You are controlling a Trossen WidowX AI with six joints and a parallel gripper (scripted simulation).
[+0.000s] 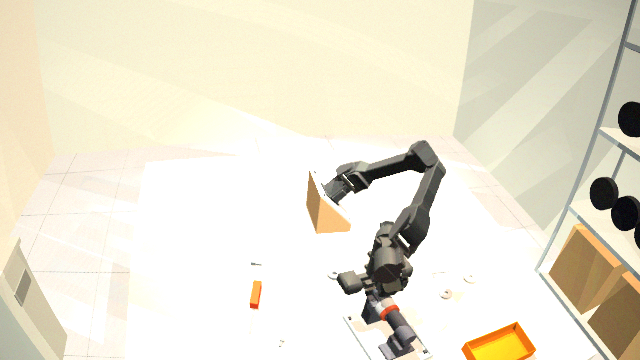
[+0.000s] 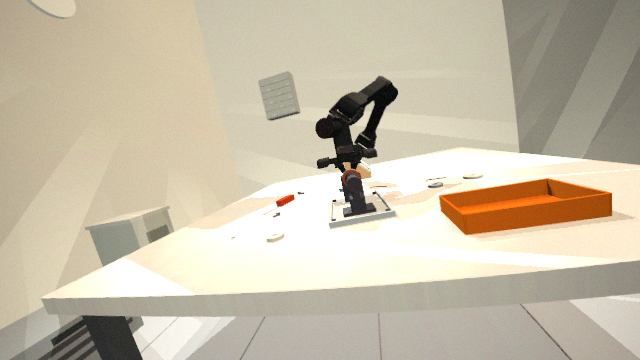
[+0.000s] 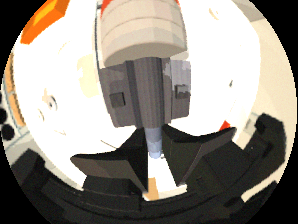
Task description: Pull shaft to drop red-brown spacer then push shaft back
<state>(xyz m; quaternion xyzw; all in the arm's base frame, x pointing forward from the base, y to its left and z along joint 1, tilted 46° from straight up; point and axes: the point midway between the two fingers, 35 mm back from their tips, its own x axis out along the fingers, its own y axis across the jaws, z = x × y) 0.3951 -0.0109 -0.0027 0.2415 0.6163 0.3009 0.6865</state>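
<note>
The grey-blue shaft lies 70 mm ahead of my gripper tip, 30 mm above it and 10 mm to the left of it. Round my gripper tip: red-brown spacer: 90 mm ahead, 30 mm above, 10 mm to the left; orange tray: 300 mm ahead, 290 mm to the left, 40 mm below.
</note>
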